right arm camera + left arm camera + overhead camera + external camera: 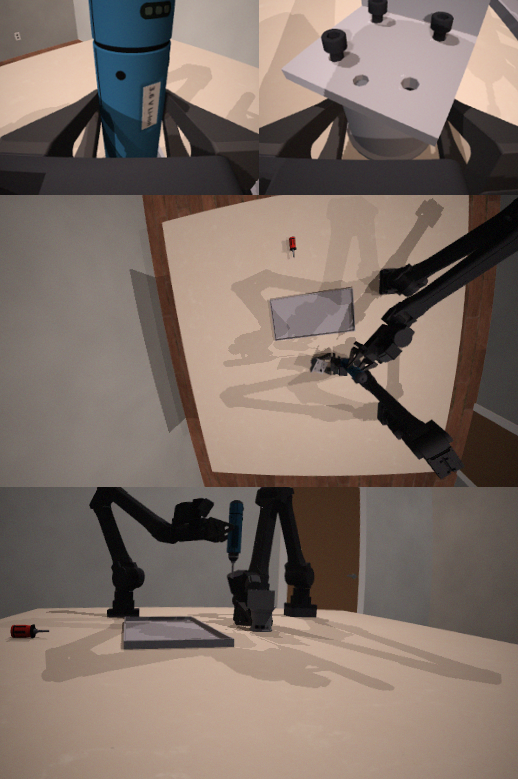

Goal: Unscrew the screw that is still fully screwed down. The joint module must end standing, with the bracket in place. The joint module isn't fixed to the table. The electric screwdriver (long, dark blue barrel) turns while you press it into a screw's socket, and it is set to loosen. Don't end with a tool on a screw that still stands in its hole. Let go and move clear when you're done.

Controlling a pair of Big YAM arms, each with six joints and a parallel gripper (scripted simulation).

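The grey joint module is 10 mm above my left hand. The rest, counted from my left hand: grey bracket 50 mm above; screwdriver bit 130 mm above, 80 mm behind, 60 mm to the right; shallow grey tray 260 mm to the right, 20 mm below, 10 mm ahead.
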